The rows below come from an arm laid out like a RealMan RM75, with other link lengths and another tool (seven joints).
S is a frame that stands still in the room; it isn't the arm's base.
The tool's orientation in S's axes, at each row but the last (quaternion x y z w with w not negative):
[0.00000, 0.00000, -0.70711, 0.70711]
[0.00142, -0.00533, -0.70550, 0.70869]
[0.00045, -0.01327, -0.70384, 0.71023]
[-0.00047, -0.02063, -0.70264, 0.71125]
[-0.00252, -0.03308, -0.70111, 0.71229]
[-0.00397, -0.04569, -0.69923, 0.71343]
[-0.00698, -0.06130, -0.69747, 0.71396]
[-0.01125, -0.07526, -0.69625, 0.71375]
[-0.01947, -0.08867, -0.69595, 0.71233]
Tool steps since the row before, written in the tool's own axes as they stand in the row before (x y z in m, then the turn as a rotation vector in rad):
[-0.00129, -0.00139, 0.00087, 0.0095, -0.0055, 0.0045]
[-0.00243, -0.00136, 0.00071, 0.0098, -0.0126, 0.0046]
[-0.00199, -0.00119, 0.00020, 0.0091, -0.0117, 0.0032]
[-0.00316, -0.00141, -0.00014, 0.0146, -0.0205, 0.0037]
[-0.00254, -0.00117, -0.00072, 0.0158, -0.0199, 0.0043]
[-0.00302, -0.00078, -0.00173, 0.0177, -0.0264, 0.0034]
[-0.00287, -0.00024, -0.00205, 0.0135, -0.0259, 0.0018]
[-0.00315, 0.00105, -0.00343, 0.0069, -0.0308, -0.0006]
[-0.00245, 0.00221, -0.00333, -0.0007, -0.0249, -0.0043]
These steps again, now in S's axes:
[-0.00139, 0.00129, 0.00087, -0.0055, -0.0095, 0.0045]
[-0.00138, 0.00243, 0.00068, -0.0126, -0.0098, 0.0045]
[-0.00121, 0.00198, 0.00014, -0.0117, -0.0091, 0.0031]
[-0.00144, 0.00314, -0.00027, -0.0204, -0.0147, 0.0036]
[-0.00117, 0.00248, -0.00090, -0.0198, -0.0159, 0.0042]
[-0.00073, 0.00287, -0.00198, -0.0262, -0.0180, 0.0031]
[-0.00014, 0.00265, -0.00233, -0.0257, -0.0140, 0.0011]
[0.00130, 0.00274, -0.00368, -0.0305, -0.0078, -0.0025]
[0.00249, 0.00198, -0.00344, -0.0244, -0.0007, -0.0067]

